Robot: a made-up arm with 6 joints. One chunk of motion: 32 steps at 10 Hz.
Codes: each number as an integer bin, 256 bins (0 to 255) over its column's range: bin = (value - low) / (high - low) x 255, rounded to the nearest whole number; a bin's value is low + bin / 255 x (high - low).
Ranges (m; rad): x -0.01..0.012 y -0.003..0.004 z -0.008..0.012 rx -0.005..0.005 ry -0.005..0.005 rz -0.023..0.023
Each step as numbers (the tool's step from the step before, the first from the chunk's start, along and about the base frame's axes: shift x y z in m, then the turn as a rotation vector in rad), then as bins.
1 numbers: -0.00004 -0.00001 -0.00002 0.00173 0.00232 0.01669
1 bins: 115 109 102 172 187 220
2 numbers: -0.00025 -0.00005 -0.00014 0.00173 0.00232 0.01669
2 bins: 113 107 100 172 187 220
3 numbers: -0.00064 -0.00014 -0.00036 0.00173 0.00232 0.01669
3 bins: 108 104 97 172 187 220
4 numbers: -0.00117 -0.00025 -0.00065 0.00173 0.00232 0.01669
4 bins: 102 100 94 172 187 220
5 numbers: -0.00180 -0.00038 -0.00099 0.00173 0.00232 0.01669
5 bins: 95 95 89 172 187 220
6 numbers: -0.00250 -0.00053 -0.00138 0.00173 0.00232 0.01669
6 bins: 87 90 84 172 187 220
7 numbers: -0.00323 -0.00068 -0.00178 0.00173 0.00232 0.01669
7 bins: 78 85 79 172 187 220
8 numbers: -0.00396 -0.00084 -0.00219 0.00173 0.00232 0.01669
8 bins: 70 79 74 172 187 220
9 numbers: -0.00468 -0.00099 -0.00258 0.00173 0.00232 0.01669
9 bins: 62 73 69 172 187 220
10 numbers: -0.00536 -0.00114 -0.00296 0.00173 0.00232 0.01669
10 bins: 54 68 64 172 187 220
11 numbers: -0.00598 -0.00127 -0.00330 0.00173 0.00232 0.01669
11 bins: 47 63 60 172 187 220
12 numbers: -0.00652 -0.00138 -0.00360 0.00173 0.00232 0.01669
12 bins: 40 59 56 172 187 220
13 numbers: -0.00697 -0.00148 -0.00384 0.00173 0.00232 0.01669
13 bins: 35 55 53 172 187 220
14 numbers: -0.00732 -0.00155 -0.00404 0.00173 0.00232 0.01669
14 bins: 31 53 50 172 187 220
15 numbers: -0.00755 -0.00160 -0.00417 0.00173 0.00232 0.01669
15 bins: 28 51 49 172 187 220
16 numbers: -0.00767 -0.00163 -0.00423 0.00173 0.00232 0.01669
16 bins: 27 50 48 172 187 220
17 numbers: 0.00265 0.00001 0.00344 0.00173 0.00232 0.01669
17 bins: 147 110 146 172 187 220
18 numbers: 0.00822 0.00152 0.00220 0.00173 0.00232 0.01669
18 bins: 211 165 130 172 187 220
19 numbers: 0.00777 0.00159 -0.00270 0.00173 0.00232 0.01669
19 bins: 206 167 68 172 187 220
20 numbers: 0.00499 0.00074 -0.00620 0.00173 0.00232 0.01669
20 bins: 174 136 23 172 187 220
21 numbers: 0.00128 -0.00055 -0.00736 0.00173 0.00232 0.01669
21 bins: 131 89 8 172 187 220
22 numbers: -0.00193 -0.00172 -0.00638 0.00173 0.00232 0.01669
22 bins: 94 47 21 172 187 220
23 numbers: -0.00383 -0.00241 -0.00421 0.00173 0.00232 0.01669
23 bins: 72 21 48 172 187 220
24 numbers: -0.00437 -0.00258 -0.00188 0.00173 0.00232 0.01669
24 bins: 65 15 78 172 187 220
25 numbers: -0.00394 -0.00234 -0.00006 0.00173 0.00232 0.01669
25 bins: 70 24 101 172 187 220
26 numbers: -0.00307 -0.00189 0.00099 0.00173 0.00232 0.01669
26 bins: 80 40 115 172 187 220
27 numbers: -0.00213 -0.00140 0.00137 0.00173 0.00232 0.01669
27 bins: 91 58 119 172 187 220
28 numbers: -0.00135 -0.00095 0.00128 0.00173 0.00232 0.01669
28 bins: 100 75 118 172 187 220
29 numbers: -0.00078 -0.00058 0.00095 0.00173 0.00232 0.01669
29 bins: 107 88 114 172 187 220
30 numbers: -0.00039 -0.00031 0.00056 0.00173 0.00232 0.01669
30 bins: 111 98 109 172 187 220
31 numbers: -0.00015 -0.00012 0.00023 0.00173 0.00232 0.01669
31 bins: 114 105 105 172 187 220
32 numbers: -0.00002 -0.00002 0.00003 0.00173 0.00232 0.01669
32 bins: 116 109 102 172 187 220
